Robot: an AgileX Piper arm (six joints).
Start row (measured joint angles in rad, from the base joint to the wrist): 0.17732, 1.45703, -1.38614, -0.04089, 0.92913, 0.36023
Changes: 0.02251, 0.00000, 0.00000, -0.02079, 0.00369, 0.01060; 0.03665, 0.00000, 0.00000, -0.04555, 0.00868, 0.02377; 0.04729, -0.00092, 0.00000, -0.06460, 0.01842, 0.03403; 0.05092, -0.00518, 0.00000, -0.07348, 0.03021, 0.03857; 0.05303, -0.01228, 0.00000, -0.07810, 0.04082, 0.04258; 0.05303, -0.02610, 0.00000, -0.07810, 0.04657, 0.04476; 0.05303, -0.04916, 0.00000, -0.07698, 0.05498, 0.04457; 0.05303, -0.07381, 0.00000, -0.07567, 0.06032, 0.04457; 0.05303, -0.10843, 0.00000, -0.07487, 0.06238, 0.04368; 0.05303, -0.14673, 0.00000, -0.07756, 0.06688, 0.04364
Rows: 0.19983, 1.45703, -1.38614, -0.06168, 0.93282, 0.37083; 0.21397, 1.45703, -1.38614, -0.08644, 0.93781, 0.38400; 0.22461, 1.45611, -1.38614, -0.10549, 0.94755, 0.39426; 0.22824, 1.45185, -1.38614, -0.11437, 0.95934, 0.39880; 0.23035, 1.44475, -1.38614, -0.11899, 0.96995, 0.40281; 0.23035, 1.43093, -1.38614, -0.11899, 0.97570, 0.40499; 0.23035, 1.40787, -1.38614, -0.11787, 0.98411, 0.40480; 0.23035, 1.38322, -1.38614, -0.11656, 0.98945, 0.40480; 0.23035, 1.34860, -1.38614, -0.11576, 0.99151, 0.40391; 0.23035, 1.31030, -1.38614, -0.11845, 0.99601, 0.40387
